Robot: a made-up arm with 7 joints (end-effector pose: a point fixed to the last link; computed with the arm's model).
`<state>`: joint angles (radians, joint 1 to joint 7).
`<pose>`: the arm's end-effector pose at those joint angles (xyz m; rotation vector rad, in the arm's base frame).
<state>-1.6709 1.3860 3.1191 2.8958 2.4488 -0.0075 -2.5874</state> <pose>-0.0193 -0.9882 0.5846 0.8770 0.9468 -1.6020</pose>
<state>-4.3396 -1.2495 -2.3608 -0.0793 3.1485 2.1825 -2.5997</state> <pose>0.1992 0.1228 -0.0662 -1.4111 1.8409 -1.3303</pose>
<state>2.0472 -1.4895 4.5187 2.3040 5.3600 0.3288 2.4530</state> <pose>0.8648 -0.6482 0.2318 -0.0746 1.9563 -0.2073</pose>
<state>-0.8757 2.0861 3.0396 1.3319 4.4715 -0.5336 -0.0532</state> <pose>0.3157 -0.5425 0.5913 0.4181 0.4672 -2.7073</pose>
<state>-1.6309 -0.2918 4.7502 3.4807 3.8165 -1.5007 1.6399</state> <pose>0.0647 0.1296 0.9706 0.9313 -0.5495 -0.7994</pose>
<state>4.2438 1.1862 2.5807 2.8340 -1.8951 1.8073 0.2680</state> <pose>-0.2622 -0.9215 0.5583 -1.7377 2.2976 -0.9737</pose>
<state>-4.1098 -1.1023 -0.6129 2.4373 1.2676 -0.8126 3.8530</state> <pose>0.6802 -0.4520 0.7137 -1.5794 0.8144 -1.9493</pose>
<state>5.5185 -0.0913 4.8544 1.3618 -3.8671 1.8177 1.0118</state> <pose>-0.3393 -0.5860 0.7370 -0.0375 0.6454 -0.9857</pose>
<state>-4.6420 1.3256 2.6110 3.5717 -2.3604 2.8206 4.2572</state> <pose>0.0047 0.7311 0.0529 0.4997 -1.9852 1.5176</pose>
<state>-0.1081 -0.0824 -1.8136 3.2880 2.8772 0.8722 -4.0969</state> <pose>-0.0158 0.1747 1.2571 -0.8526 0.4788 -0.0537</pose>
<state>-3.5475 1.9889 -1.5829 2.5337 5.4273 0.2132 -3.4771</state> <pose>-0.7372 0.6586 -0.2857 -1.0370 -1.4395 -0.7722</pose>
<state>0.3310 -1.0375 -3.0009 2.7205 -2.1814 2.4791 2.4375</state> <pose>-0.8233 -0.1341 0.5924 -1.3867 0.2487 -0.6969</pose>
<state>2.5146 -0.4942 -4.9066 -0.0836 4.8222 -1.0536 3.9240</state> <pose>-0.0343 -0.2156 0.0601 1.9291 1.6998 -0.1458</pose>
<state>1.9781 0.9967 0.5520 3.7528 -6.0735 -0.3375 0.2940</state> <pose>0.1032 0.4873 0.9389 -0.4020 0.3424 -0.3445</pose>
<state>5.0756 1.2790 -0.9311 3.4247 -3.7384 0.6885 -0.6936</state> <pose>0.5158 -0.8220 0.6248 -1.5851 0.6419 -2.3228</pose>
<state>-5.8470 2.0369 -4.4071 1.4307 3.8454 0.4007 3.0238</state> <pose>0.1193 0.8370 0.2495 -1.5716 0.6553 1.0115</pose>
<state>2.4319 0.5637 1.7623 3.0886 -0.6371 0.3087 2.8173</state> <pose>-0.3812 0.4161 1.1311 1.0460 -0.3356 -2.7594</pose>
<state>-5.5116 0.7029 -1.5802 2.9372 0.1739 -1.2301 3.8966</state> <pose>0.3113 0.4780 0.8974 -1.0228 -0.2934 0.4388</pose>
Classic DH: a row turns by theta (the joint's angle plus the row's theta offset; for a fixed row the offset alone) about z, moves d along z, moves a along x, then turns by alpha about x. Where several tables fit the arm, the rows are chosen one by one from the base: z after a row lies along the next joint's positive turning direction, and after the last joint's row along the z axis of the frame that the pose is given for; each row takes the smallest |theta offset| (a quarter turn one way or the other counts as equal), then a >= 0, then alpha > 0; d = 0 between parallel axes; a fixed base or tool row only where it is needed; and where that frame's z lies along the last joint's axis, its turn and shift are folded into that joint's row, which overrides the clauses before.
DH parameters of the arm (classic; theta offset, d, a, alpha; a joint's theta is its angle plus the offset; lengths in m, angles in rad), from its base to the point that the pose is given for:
joint 1: 0 0.1946 0 -1.5708
joint 2: 0 0 0 1.5708
joint 3: 0 0.4083 0.0686 1.5708
joint 4: 0 0 0.1127 1.5708
joint 5: 0 0.4981 0 1.5708
joint 6: 0 0 0.1163 -1.5708
joint 7: 0 0.1485 0 0

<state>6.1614 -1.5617 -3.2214 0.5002 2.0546 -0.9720 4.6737</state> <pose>0.0263 0.1901 -0.1148 0.0051 1.5561 1.1267</pose>
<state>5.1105 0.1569 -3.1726 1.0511 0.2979 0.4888 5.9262</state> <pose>-0.2391 0.6521 0.5006 -1.2317 -2.1037 -0.4292</pose>
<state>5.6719 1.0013 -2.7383 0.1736 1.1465 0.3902 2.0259</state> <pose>-0.3483 0.1441 0.3277 -2.6943 0.0449 1.2934</pose>
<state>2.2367 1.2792 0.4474 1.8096 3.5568 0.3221 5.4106</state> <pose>-0.7401 0.4061 -0.2312 -2.5486 0.7095 1.1776</pose>
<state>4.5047 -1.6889 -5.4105 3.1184 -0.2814 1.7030 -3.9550</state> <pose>0.2737 0.9720 0.1913 -0.6856 0.4106 -2.5800</pose>
